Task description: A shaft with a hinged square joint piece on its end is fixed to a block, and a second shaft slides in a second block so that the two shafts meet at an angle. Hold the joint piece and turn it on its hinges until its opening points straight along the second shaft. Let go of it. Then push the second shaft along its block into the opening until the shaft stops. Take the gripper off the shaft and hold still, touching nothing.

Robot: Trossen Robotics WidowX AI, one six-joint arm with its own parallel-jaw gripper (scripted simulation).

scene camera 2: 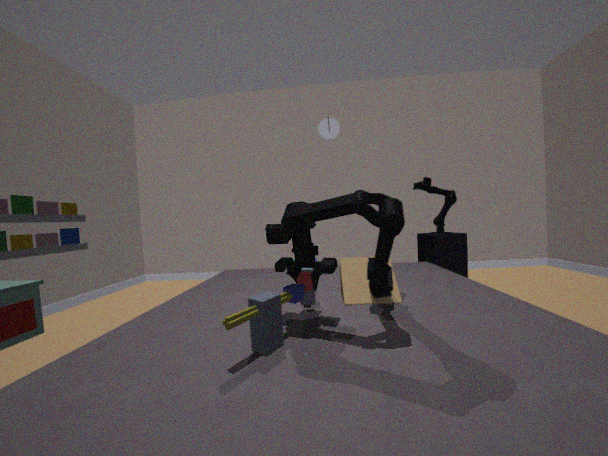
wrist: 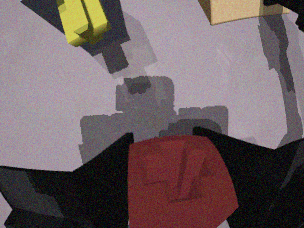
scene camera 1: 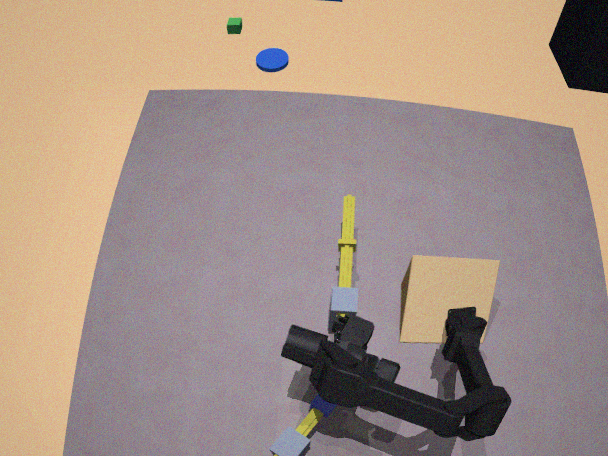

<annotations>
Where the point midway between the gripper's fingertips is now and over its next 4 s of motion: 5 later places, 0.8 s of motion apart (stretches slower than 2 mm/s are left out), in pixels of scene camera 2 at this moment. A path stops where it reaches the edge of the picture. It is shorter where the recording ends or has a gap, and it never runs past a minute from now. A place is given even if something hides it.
My gripper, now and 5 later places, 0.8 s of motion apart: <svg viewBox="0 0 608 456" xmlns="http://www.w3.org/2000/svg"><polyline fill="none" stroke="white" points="309,290 305,294 305,294 299,266 299,248 305,270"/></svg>
</annotations>
